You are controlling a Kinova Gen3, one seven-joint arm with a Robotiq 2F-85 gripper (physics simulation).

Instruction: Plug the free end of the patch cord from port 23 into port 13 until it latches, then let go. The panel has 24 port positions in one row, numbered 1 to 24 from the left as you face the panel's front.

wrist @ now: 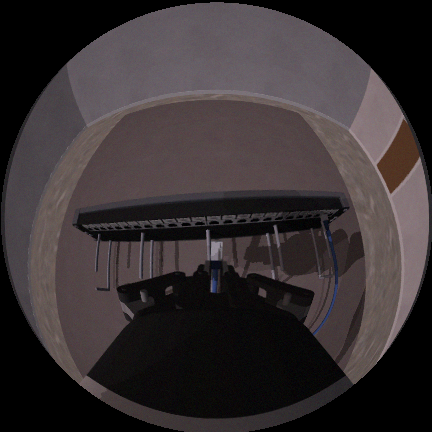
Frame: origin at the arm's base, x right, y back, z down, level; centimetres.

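Seen in the pictures: gripper, fingertip midpoint: (215, 268).
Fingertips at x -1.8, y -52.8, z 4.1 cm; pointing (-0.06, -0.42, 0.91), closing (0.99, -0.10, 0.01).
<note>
Pixels of each thing's top centre, then the offset from my fingertips to it. "*": a spot on its surface instead. Level surfaces: height alone.
- black patch panel at its top centre: (205, 207) dx -2.0, dy -6.5, dz -1.8 cm
- blue patch cord at a spot on its surface: (336, 272) * dx +18.6, dy +0.4, dz +0.4 cm
- cord's free plug at its top centre: (216, 250) dx -0.1, dy -1.7, dz -2.0 cm
- left rod at a spot on its surface: (142, 255) * dx -10.7, dy -0.1, dz +2.7 cm
- middle rod at a spot on its surface: (208, 245) * dx -1.3, dy -3.1, dz +2.5 cm
- right rod at a spot on its surface: (278, 247) * dx +8.5, dy -3.9, dz +2.6 cm
- table at its surface level: dz +8.1 cm
The black patch panel (210, 206) spans the middle of the wrist view, its single row of ports along its lower front edge. The blue patch cord (336, 272) runs from a port near the panel's right end and curves down toward the gripper's right side. My gripper (215, 268) is shut on the cord's free plug (216, 249). The clear-white plug points toward the panel and shows just below the middle of the port row, apart from it. The fingers hide the plug's rear. I cannot read the port numbers.
Thin grey rods stand out in front of the panel, among them a left rod (142, 255), a middle rod (208, 245) close to the plug's left side, and a right rod (278, 247). The table (210, 145) extends behind the panel.
</note>
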